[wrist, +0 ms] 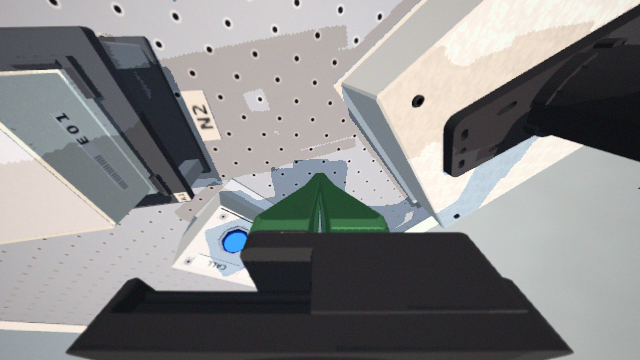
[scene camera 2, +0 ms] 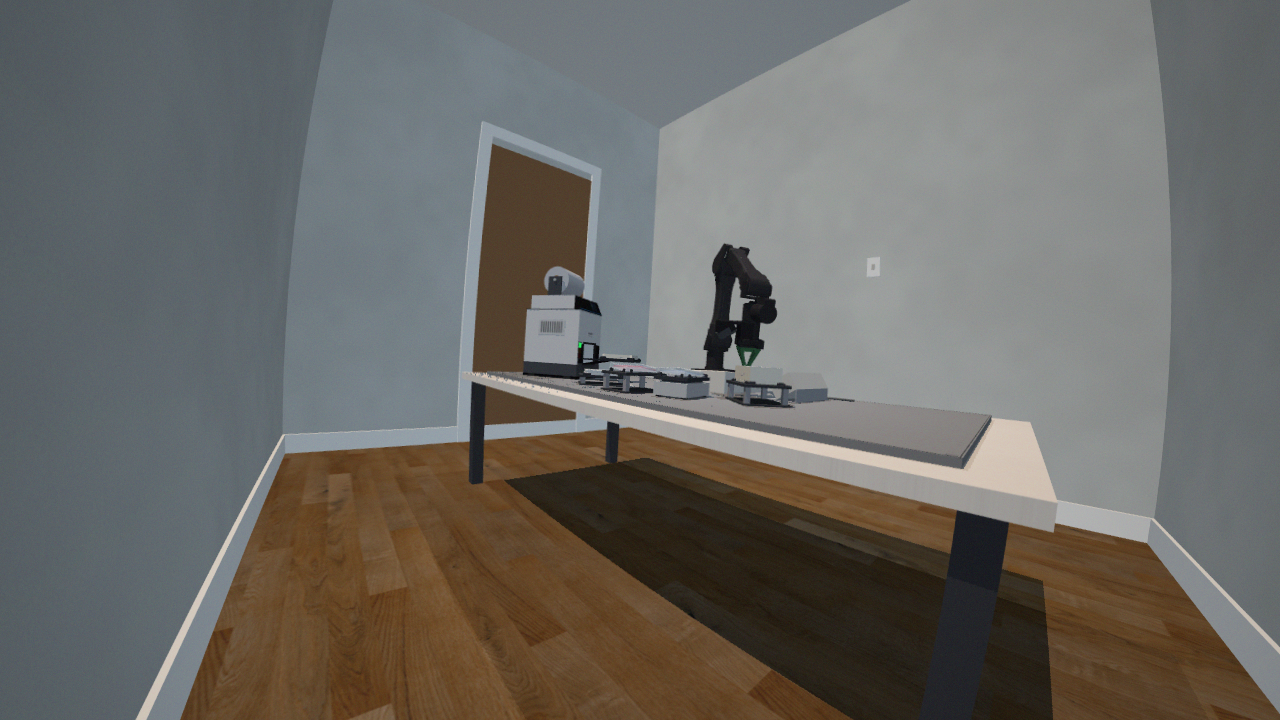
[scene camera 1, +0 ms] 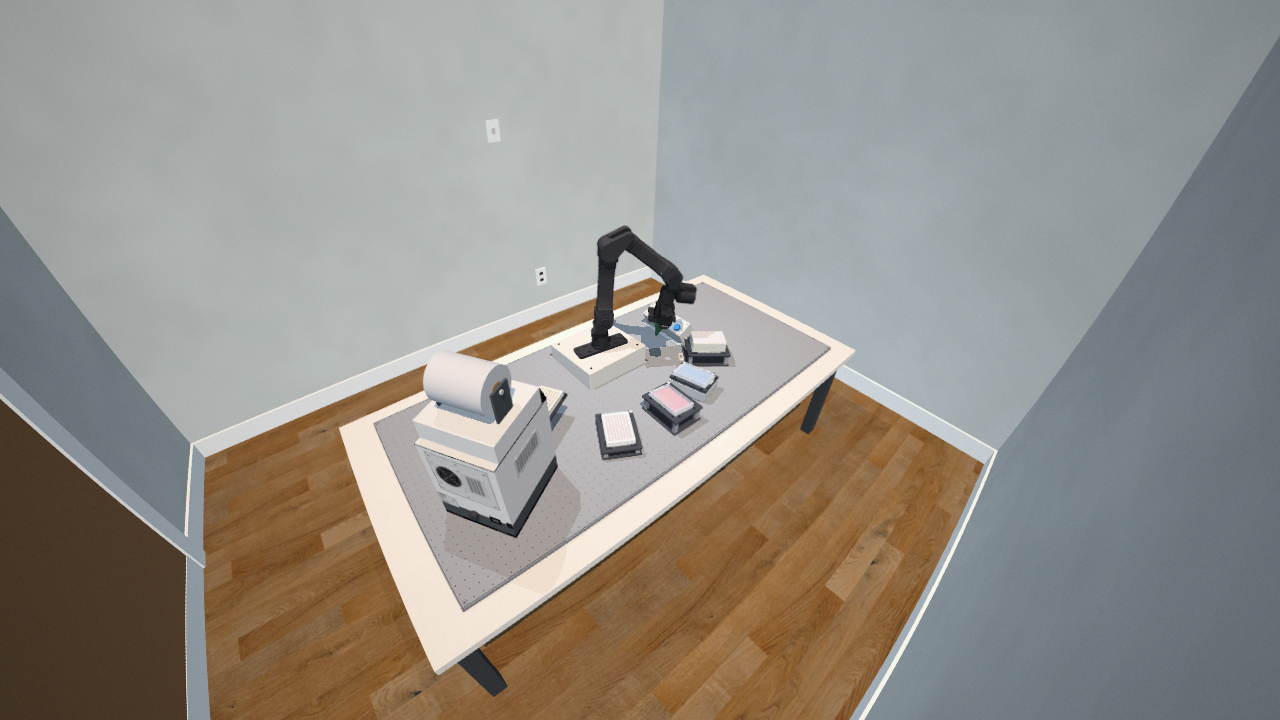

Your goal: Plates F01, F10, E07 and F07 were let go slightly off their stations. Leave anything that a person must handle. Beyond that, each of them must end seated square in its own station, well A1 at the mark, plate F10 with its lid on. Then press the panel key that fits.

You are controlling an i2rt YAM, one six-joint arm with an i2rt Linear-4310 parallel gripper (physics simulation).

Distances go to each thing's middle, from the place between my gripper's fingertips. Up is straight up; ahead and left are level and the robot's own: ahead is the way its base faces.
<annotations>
I see my gripper 340 mm to the left of the white plate lid [scene camera 1: 618, 428], 330 mm short of it and 30 mm above it.
</annotations>
